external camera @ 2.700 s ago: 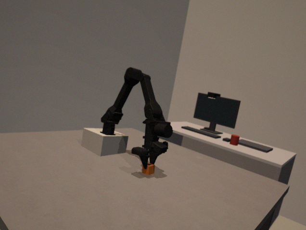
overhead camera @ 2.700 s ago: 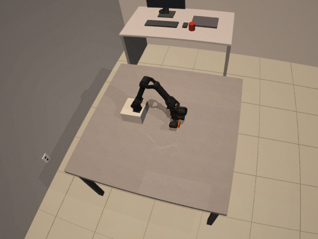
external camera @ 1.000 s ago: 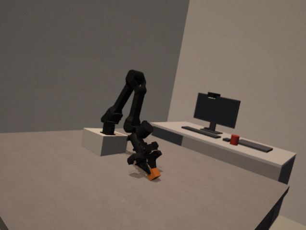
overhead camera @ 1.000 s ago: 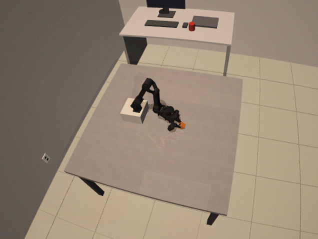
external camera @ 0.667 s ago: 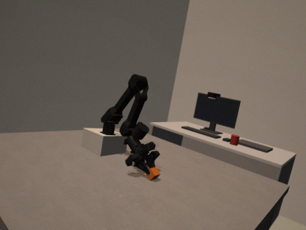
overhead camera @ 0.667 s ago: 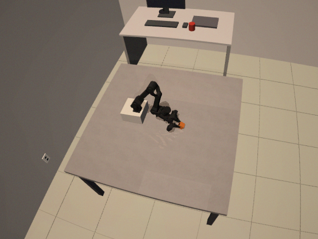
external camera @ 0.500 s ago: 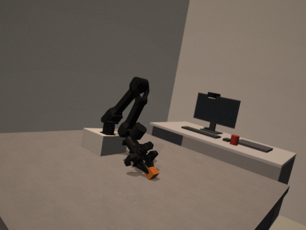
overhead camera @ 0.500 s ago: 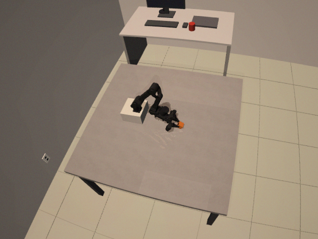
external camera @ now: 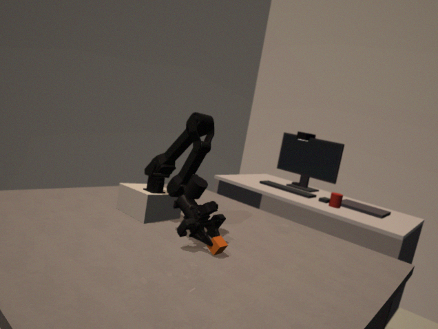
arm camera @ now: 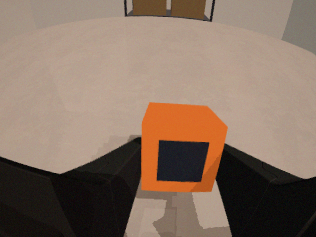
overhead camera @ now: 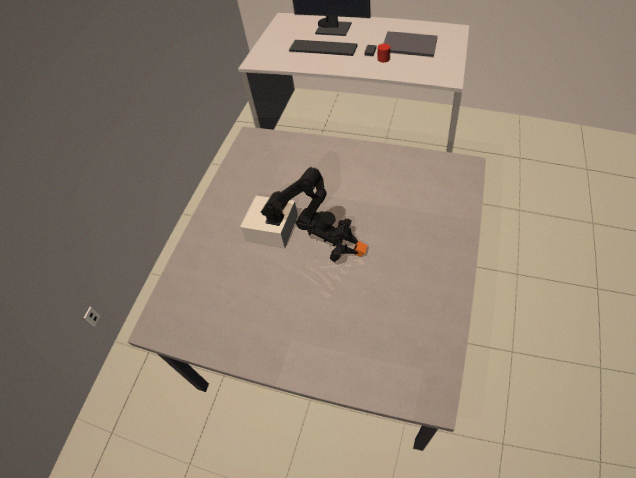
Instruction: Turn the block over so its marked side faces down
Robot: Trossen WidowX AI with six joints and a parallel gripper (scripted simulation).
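The block lies 10 mm behind my gripper tip.
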